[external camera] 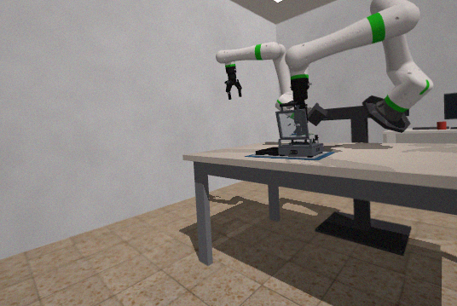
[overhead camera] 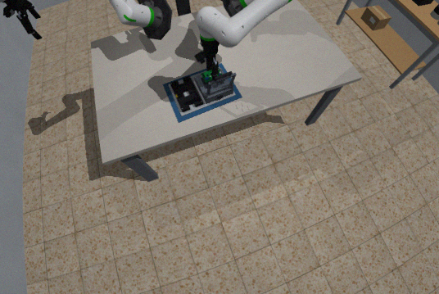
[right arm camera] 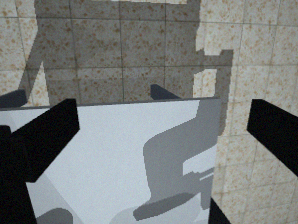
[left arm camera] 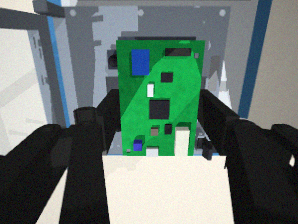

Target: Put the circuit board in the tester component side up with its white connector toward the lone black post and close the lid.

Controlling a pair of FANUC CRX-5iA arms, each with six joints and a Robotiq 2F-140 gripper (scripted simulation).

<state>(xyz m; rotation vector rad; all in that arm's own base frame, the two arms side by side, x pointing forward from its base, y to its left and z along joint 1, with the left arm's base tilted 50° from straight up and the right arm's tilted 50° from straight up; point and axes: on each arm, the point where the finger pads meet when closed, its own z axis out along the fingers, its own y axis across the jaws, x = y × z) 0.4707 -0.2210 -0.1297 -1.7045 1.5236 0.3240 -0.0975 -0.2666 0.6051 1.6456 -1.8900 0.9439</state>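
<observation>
Right now the black fitting is 70 mm behind my left hand, 50 mm below it and 40 mm to the left of it. Round my left hand: black tray: 170 mm to the right, 110 mm below, 30 mm ahead; then green circuit board: 20 mm below; then clear lid: 120 mm ahead, 50 mm above, 30 mm to the left.
</observation>
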